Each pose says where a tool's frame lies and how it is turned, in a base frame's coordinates. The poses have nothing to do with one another.
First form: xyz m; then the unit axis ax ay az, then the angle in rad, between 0 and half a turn.
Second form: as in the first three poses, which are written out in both.
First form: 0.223 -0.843 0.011 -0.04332 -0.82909 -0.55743 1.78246
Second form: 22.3 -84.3 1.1 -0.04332 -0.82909 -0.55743 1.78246
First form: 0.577 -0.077 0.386 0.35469 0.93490 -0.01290 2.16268
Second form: 57.7 -7.7 38.6 0.35469 0.93490 -0.01290 2.16268
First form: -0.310 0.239 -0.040 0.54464 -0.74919 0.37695 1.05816
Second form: -31.0 23.9 -4.0 0.54464 -0.74919 0.37695 1.05816
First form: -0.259 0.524 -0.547 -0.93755 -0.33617 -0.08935 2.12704
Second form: -25.9 52.4 -54.7 -0.93755 -0.33617 -0.08935 2.12704
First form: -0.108 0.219 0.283 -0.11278 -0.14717 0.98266 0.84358
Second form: -10.8 21.9 28.3 -0.11278 -0.14717 0.98266 0.84358
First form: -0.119 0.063 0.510 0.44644 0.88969 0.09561 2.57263
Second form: -11.9 6.3 51.0 0.44644 0.88969 0.09561 2.57263
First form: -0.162 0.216 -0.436 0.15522 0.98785 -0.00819 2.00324
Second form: -16.2 21.6 -43.6 0.15522 0.98785 -0.00819 2.00324
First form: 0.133 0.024 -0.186 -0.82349 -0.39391 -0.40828 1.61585
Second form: 13.3 2.4 -18.6 -0.82349 -0.39391 -0.40828 1.61585
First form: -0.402 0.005 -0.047 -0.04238 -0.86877 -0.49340 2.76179
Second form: -40.2 0.5 -4.7 -0.04238 -0.86877 -0.49340 2.76179
